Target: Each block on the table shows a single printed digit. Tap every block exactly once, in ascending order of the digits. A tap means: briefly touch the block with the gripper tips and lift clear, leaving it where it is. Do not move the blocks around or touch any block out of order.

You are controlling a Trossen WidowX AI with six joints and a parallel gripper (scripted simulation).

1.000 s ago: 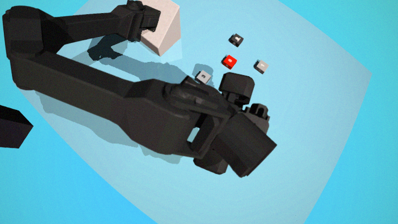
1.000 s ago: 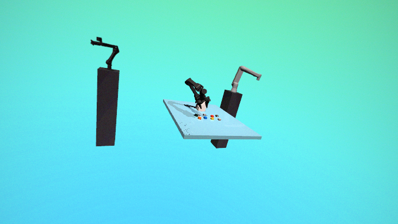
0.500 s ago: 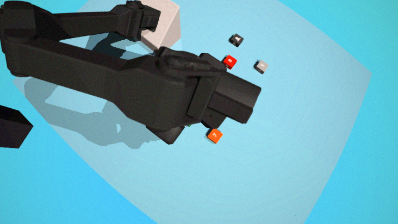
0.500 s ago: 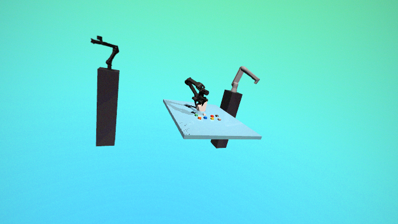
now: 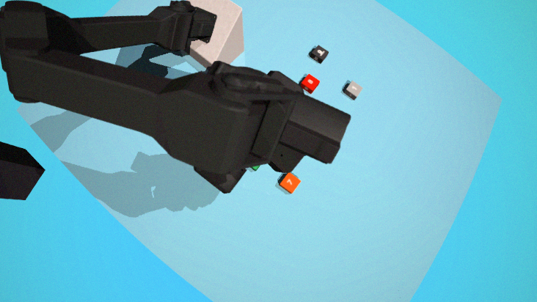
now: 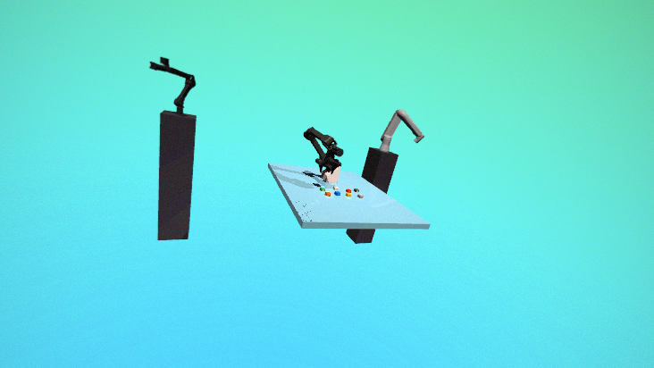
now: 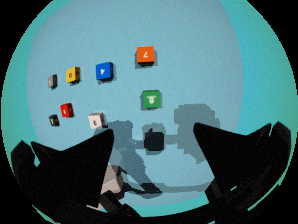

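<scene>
Right now the yellow block is 17 cm to the left of my gripper tip, 11 cm below it and 9 cm ahead of it. From my gripper tip the other things lie so: orange block 11 cm below, 10 cm ahead; then blue block 11 cm below, 8 cm to the left, 8 cm ahead; then green block 11 cm below, 1 cm ahead.
</scene>
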